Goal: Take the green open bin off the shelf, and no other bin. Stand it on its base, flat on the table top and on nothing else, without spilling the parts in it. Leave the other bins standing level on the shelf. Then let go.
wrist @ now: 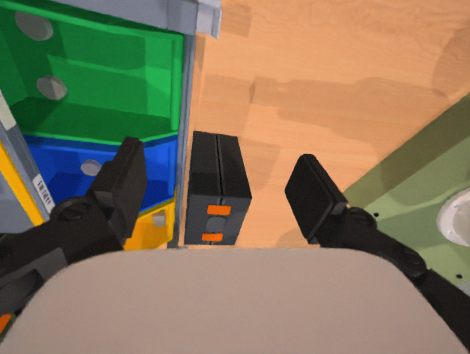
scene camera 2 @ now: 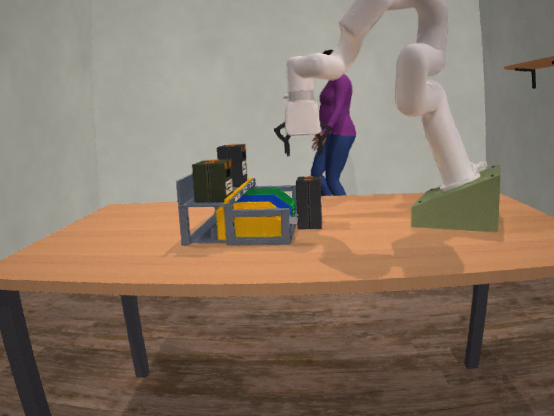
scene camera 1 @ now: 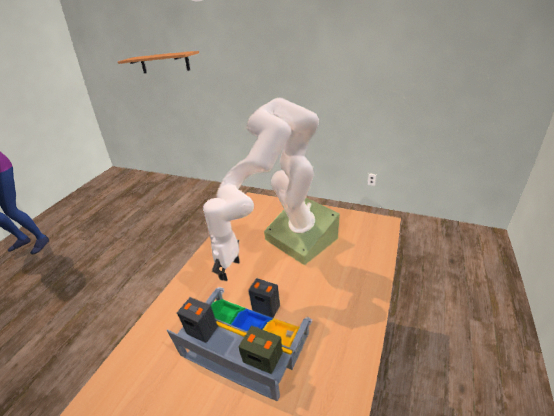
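Where they show: gripper, between the fingertips: [wrist: 223, 167] [scene camera 2: 303, 155] [scene camera 1: 230, 271]; arm's base, origin of its link: [scene camera 2: 460, 183] [scene camera 1: 301, 221].
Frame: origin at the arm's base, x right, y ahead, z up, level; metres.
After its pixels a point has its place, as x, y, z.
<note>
The green bin [scene camera 1: 226, 311] {0.097, 0.518, -0.096} [scene camera 2: 267, 192] {0.120, 0.576, -0.036} [wrist: 110, 82] {0.058, 0.570, -0.096} sits in the end bay of the grey shelf [scene camera 1: 215, 364] {0.010, 0.722, -0.099} [scene camera 2: 184, 226] {-0.234, 0.729, -0.056} [wrist: 145, 9] {0.141, 0.516, -0.020}, with two round grey parts showing in it in the wrist view. The blue bin [scene camera 1: 250, 320] {-0.009, 0.514, -0.096} [wrist: 157, 172] {-0.069, 0.517, -0.096} sits beside it, and the yellow bin [scene camera 1: 282, 331] {-0.139, 0.508, -0.096} [scene camera 2: 257, 227] {-0.201, 0.553, -0.068} [wrist: 142, 235] {-0.198, 0.537, -0.067} is at the other end. My gripper [scene camera 1: 230, 269] {0.086, 0.457, 0.077} [scene camera 2: 303, 153] {0.086, 0.457, 0.077} [wrist: 223, 167] {0.086, 0.457, 0.077} is open and empty. It hangs above the shelf's open side, higher than the bins and apart from them. The base of the green bin is hidden.
A black case [scene camera 1: 264, 299] {-0.055, 0.469, 0.003} [scene camera 2: 309, 202] {-0.080, 0.434, -0.032} [wrist: 217, 170] {0.012, 0.441, -0.015} stands on the table [scene camera 1: 340, 375] {-0.383, 0.582, -0.105} [scene camera 2: 125, 265] {-0.402, 0.821, -0.105} close to the bins' open side. A dark case [scene camera 1: 196, 320] {0.040, 0.702, 0.117} and an olive case [scene camera 1: 260, 352] {-0.174, 0.698, 0.092} [scene camera 2: 210, 182] {-0.204, 0.663, 0.046} stand on the shelf top. A person [scene camera 1: 7, 200] [scene camera 2: 340, 105] stands beyond the table.
</note>
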